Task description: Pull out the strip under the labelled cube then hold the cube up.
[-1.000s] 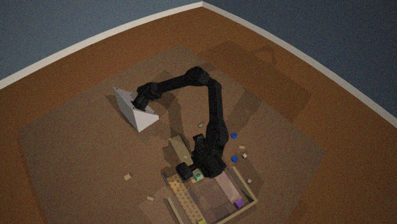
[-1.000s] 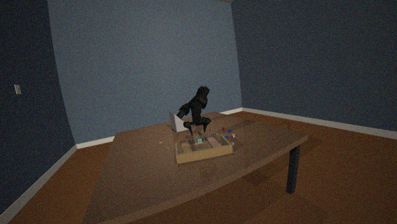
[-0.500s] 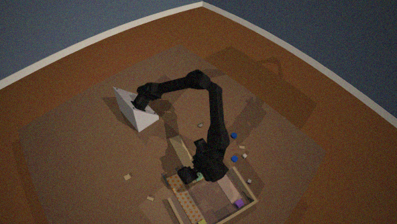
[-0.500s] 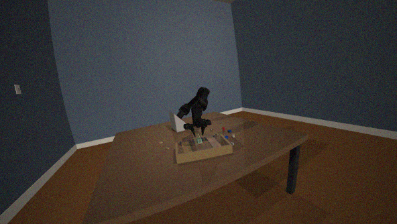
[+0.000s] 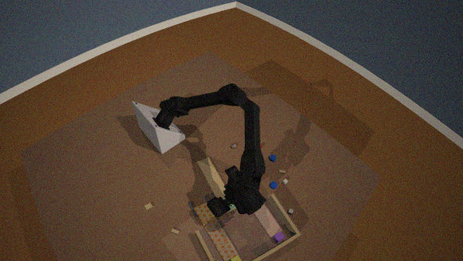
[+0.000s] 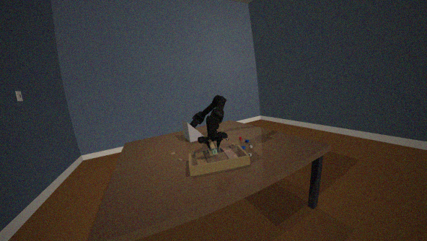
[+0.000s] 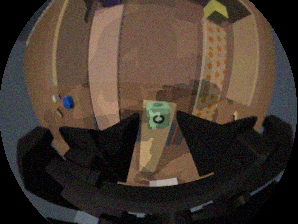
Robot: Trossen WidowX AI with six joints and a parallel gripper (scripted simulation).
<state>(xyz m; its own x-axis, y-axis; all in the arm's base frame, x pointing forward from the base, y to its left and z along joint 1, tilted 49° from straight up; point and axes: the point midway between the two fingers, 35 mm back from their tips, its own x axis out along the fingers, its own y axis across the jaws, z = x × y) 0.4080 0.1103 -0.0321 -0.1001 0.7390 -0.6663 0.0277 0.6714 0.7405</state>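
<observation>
My gripper tip is 10 mm above the green labelled cube. Round my gripper tip: grey pebble (220 mm behind, 190 mm to the left, 20 mm below); then red peg (140 mm behind, 270 mm to the left, 20 mm below); then tan strip (110 mm behind, 20 mm to the left, 30 mm below).
</observation>
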